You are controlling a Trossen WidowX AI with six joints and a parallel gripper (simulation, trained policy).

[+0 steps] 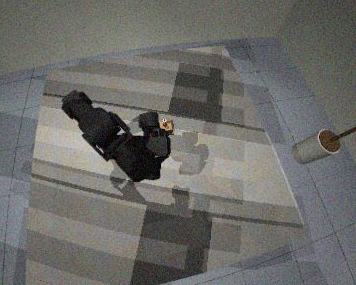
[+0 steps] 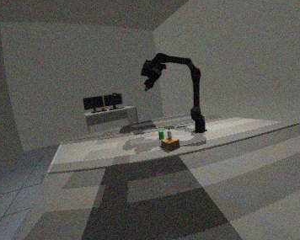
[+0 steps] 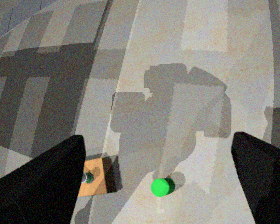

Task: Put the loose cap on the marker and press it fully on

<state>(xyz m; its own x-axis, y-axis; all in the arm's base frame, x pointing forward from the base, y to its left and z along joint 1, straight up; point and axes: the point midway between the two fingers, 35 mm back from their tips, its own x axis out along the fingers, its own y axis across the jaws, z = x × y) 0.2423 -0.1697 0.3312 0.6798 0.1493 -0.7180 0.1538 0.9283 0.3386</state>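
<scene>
Right now my gripper tip is 28 cm above the green cap, 8 cm to the right of it and 2 cm past it. Also, from my gripper tip: holder block 29 cm below, 21 cm to the left, 2 cm ahead.
</scene>
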